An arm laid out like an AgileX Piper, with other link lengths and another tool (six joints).
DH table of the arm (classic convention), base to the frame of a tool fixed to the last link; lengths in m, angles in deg. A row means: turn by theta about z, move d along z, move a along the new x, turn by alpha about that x. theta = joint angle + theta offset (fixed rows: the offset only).
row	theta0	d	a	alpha
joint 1	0	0.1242	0	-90
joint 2	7.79	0	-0.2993	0
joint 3	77.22	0	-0.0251	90
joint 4	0	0.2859	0	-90
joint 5	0	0	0	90
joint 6	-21.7	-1.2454	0.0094	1.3
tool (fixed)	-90	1.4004	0	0
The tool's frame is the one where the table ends.
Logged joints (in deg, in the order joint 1, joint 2, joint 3, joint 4, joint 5, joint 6), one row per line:
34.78 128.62 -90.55 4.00 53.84 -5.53
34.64 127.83 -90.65 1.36 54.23 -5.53
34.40 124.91 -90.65 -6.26 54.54 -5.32
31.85 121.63 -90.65 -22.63 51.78 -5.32
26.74 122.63 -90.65 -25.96 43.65 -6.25
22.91 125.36 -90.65 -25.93 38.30 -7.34
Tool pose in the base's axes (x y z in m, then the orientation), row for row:
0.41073 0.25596 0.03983 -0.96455 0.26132 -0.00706 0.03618
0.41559 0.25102 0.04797 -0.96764 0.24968 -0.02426 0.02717
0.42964 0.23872 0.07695 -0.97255 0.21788 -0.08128 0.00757
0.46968 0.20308 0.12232 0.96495 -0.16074 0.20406 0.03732
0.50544 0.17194 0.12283 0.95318 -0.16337 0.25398 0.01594
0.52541 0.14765 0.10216 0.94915 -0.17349 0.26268 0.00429
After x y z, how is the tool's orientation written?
As a quaternion, x y z w.
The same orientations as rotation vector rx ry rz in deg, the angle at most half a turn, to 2 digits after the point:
-169.73 45.98 -1.24
-171.23 44.18 -4.29
-174.22 39.03 -14.56
169.68 -28.27 35.88
169.85 -29.11 45.26
170.38 -31.14 47.15

